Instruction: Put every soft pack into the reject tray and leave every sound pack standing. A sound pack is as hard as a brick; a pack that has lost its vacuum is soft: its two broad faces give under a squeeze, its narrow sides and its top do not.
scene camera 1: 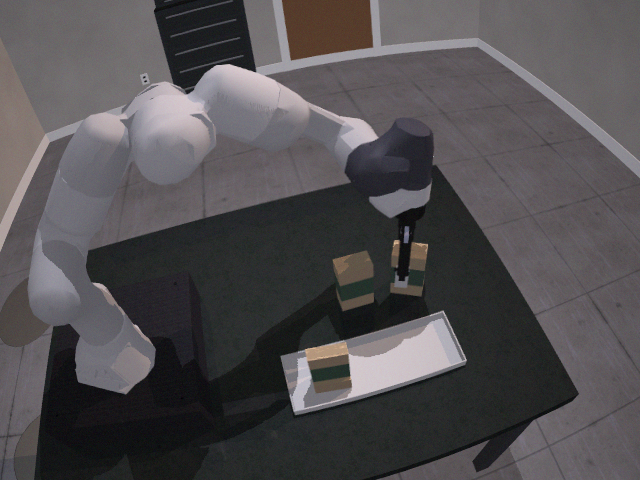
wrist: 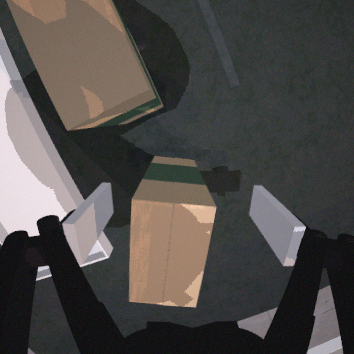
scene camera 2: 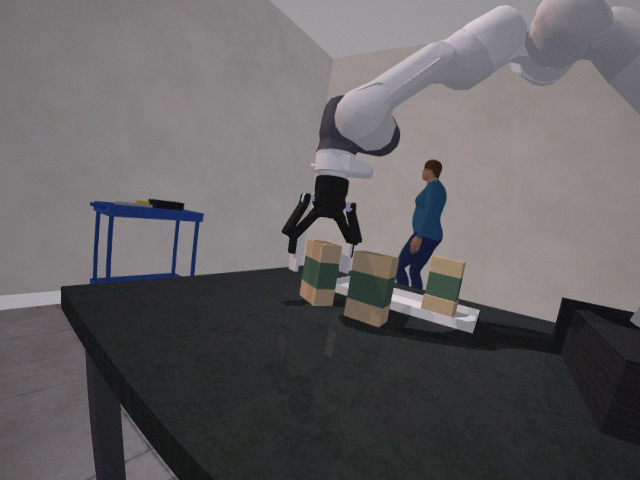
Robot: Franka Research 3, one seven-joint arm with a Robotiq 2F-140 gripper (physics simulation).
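Note:
A tan pack with a green band (scene camera 1: 417, 277) (scene camera 2: 320, 275) (wrist: 170, 250) stands upright on the table. My gripper (scene camera 1: 402, 268) (scene camera 2: 320, 262) (wrist: 181, 199) is open around it, pads low beside its two longer sides, with a gap on each side in the wrist view. A second such pack (scene camera 1: 354, 284) (scene camera 2: 371, 286) (wrist: 85, 65) stands upright on the table beside it. A third pack (scene camera 1: 329, 369) (scene camera 2: 443, 286) stands upright in the white reject tray (scene camera 1: 403, 356) (scene camera 2: 469, 321) (wrist: 15, 165), near one end. Softness cannot be told by sight.
The dark table (scene camera 1: 248, 258) (scene camera 2: 258, 387) carries the arm's dark base block (scene camera 1: 160, 304) (scene camera 2: 594, 361). The tray lies close to both standing packs. A blue cart (scene camera 2: 155, 212) and a person (scene camera 2: 430, 206) are in the background beyond the table.

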